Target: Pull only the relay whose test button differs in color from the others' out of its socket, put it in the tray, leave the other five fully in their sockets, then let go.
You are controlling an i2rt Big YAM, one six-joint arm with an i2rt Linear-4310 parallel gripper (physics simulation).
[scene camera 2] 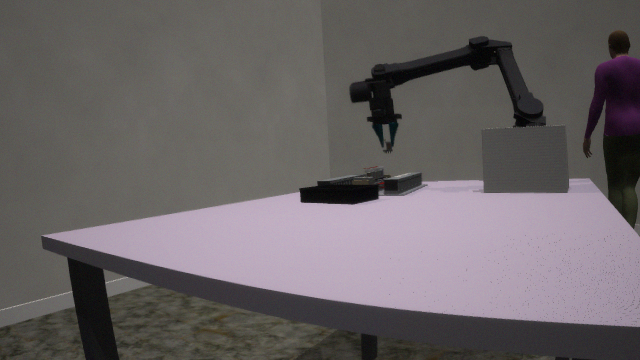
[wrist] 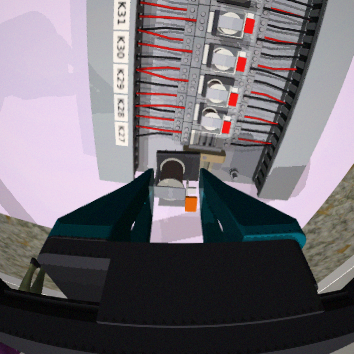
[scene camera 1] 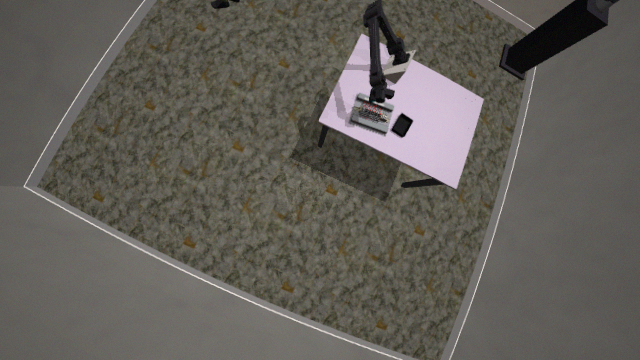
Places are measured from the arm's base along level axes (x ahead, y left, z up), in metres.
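Pixels of known places: gripper, between the fingertips: (scene camera 2: 387, 147) (wrist: 176, 176) (scene camera 1: 370, 100); arm's base, origin of its link: (scene camera 2: 534, 152) (scene camera 1: 401, 60).
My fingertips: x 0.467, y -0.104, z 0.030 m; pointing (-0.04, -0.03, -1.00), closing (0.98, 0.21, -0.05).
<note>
For each thing: its top centre in the pictures, then the offset to it from my fingertips. Level surfaces: height alone.
- further up, centre of its top: (wrist: 237, 23) 0.019 m ahead, 0.094 m left, 0.060 m down
- black tray, centre of its top: (scene camera 2: 338, 186) (scene camera 1: 403, 124) 0.004 m back, 0.330 m left, 0.095 m down
- pink table, height of its surface: 0.130 m down
My gripper (scene camera 2: 388, 145) (wrist: 176, 176) is shut on a relay (scene camera 2: 388, 149) (wrist: 172, 192) with a clear body and an orange test button. The relay hangs upright, clear of the sockets, above the near end of the relay panel (scene camera 1: 356, 119) (scene camera 2: 404, 184) (wrist: 101, 125). Several relays with red buttons stand in the socket row in the wrist view, among them a near one (wrist: 211, 121) and one further up (wrist: 231, 24). A socket without a relay (wrist: 202, 138) shows partly at the K27 end. The black tray (scene camera 1: 402, 125) (scene camera 2: 340, 194) stands beside the panel.
Red and black wires (wrist: 162, 106) run on both sides of the socket row. Label strips K27 to K31 line one wire duct. The arm stands on a light box (scene camera 2: 525, 160) on the pink table (scene camera 1: 440, 115) (scene camera 2: 350, 250). A person (scene camera 2: 620, 100) stands behind the table.
</note>
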